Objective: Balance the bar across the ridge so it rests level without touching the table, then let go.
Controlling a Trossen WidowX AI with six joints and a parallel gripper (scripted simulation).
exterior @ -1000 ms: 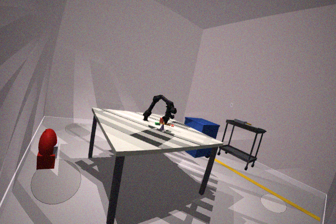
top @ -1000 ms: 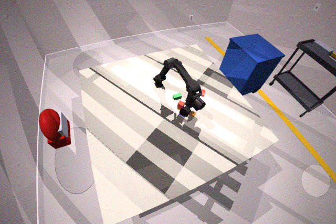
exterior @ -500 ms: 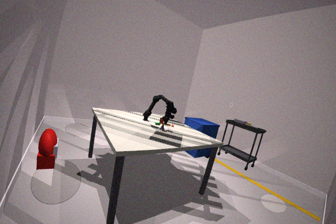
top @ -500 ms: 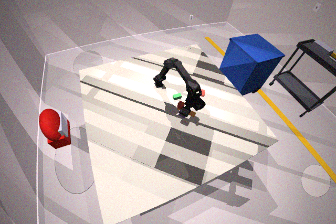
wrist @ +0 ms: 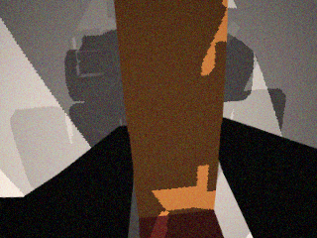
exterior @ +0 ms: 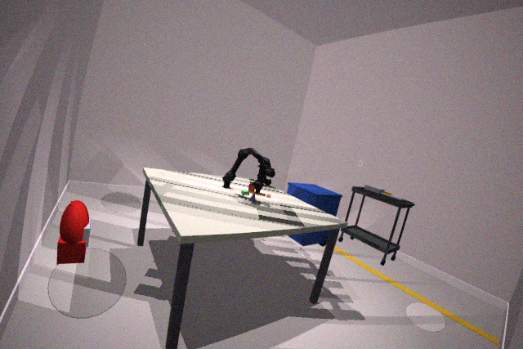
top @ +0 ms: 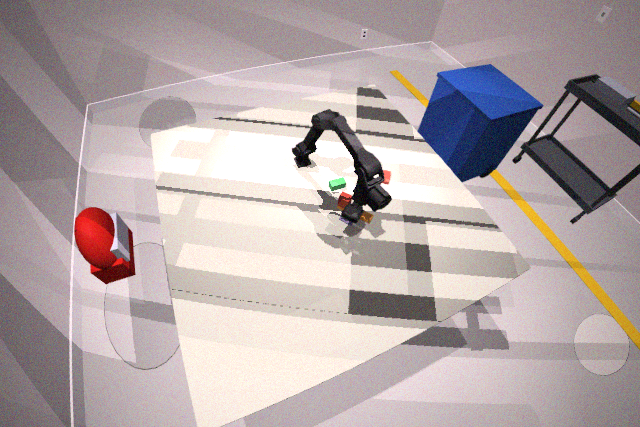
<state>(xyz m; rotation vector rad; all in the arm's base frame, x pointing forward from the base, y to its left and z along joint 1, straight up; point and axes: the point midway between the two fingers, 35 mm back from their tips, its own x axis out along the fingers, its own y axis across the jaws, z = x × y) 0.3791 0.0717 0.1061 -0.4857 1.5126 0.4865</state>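
The orange bar is 3 cm behind my gripper tip, 2 cm to the right of it and 2 cm above it. From my gripper tip the other things lie so: red block: 15 cm behind, 24 cm to the left, 6 cm below; then green block: 19 cm behind, 1 cm to the left, 6 cm below.
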